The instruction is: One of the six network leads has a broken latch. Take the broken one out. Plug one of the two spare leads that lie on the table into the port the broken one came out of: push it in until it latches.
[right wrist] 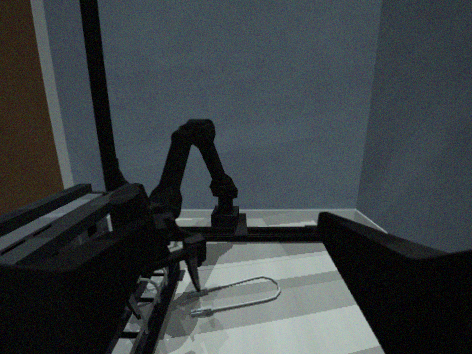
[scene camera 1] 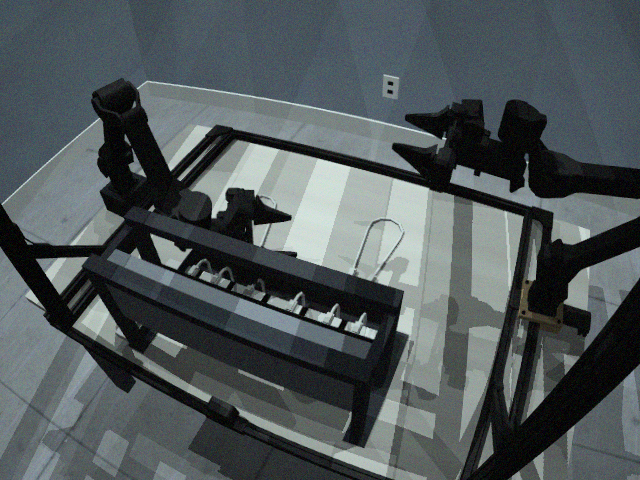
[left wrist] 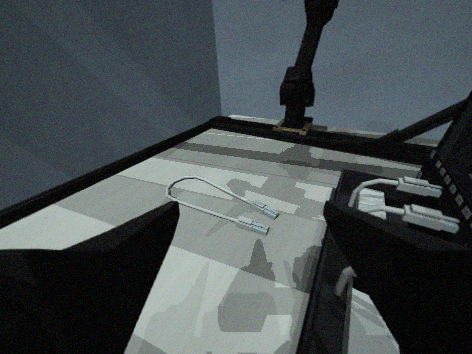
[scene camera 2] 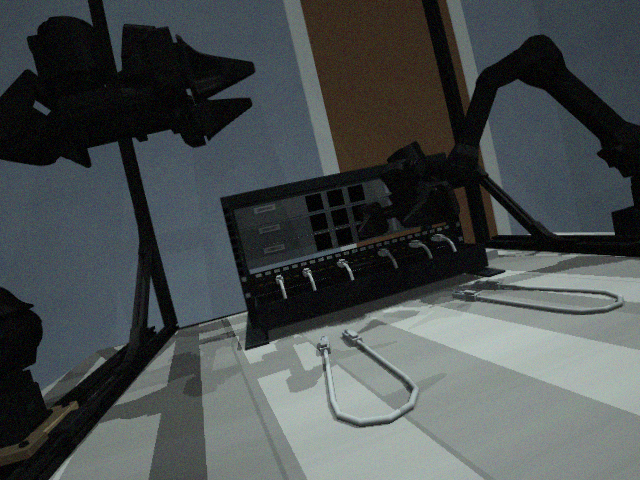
Labels:
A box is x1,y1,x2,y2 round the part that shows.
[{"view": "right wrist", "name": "my left gripper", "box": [127,211,206,319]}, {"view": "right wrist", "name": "my right gripper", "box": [0,212,471,353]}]

